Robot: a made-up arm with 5 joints.
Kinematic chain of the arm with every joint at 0, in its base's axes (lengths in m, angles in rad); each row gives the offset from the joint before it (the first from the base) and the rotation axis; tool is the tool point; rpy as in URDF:
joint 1: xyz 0.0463 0 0.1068 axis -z
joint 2: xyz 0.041 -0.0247 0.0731 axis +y
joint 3: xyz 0.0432 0 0.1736 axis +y
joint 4: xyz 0.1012 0 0.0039 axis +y
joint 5: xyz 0.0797 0.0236 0 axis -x
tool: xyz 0 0 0 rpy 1.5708 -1.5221 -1.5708
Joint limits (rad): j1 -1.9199..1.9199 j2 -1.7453..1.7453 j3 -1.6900..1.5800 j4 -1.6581..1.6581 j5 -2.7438..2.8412
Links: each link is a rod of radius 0.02 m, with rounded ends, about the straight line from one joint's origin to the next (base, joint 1, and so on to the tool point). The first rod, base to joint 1, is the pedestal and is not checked.
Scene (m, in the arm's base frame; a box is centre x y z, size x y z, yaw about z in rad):
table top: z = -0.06
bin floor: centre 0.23 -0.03 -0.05 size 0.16 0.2 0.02 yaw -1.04
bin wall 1: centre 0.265 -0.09 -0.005 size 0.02 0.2 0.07 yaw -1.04
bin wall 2: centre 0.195 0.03 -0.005 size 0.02 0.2 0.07 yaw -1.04
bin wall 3: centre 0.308 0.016 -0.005 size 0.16 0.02 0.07 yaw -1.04
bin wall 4: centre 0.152 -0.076 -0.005 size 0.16 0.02 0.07 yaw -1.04
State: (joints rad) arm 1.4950 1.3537 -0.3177 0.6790 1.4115
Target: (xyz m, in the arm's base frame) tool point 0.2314 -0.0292 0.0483
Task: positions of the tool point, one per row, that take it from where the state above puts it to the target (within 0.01 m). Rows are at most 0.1 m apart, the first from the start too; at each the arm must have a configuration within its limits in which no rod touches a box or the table.
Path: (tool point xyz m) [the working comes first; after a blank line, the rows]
Joints at the target: 0.1506 1.1988 0.1582 0.9986 1.4115
Straight joint move there: touches bin wall 1, bin wall 4.

1: 0.0995 -0.2325 0.0358
2: 0.1240 -0.1958 0.0638
3: 0.1377 -0.1557 0.0944
4: 0.1403 -0.1155 0.1267
5: 0.1691 -0.1044 0.1080
6: 0.1951 -0.0856 0.0886
7: 0.2165 -0.0600 0.0686
8: 0.2314 -0.0292 0.0483

